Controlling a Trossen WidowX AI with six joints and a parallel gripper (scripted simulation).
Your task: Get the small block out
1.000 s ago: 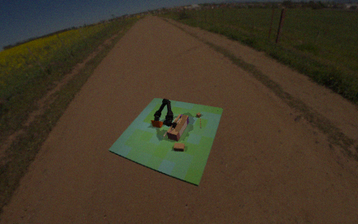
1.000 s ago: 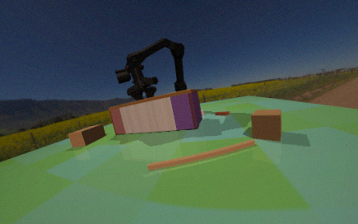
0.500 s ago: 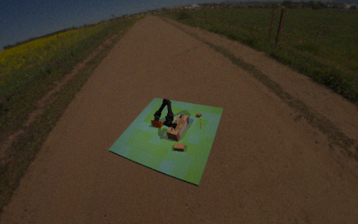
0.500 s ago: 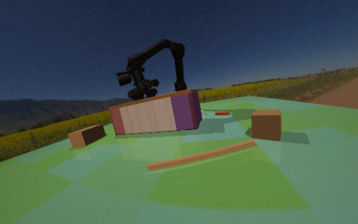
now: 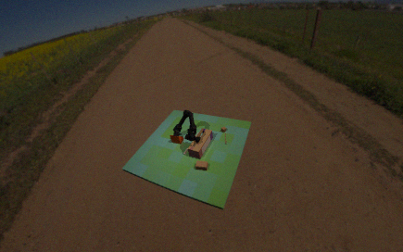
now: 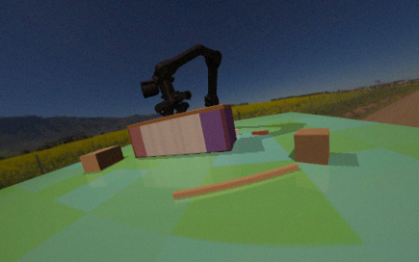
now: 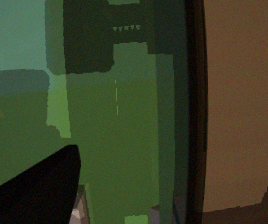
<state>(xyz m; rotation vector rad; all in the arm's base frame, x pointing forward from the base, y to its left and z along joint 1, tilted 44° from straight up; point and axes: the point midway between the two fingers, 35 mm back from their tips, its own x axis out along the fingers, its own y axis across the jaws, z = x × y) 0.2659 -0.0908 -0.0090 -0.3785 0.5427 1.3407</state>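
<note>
My gripper tip is now 4 cm short of the long box, 3 cm to the right of it and 3 cm above it. The rest, counted from my gripper tip: thin orange stick 35 cm ahead, 20 cm to the left, 8 cm below; red flat piece 4 cm ahead, 31 cm to the left, 8 cm below; brown cube 30 cm ahead, 34 cm to the left, 6 cm below.
</note>
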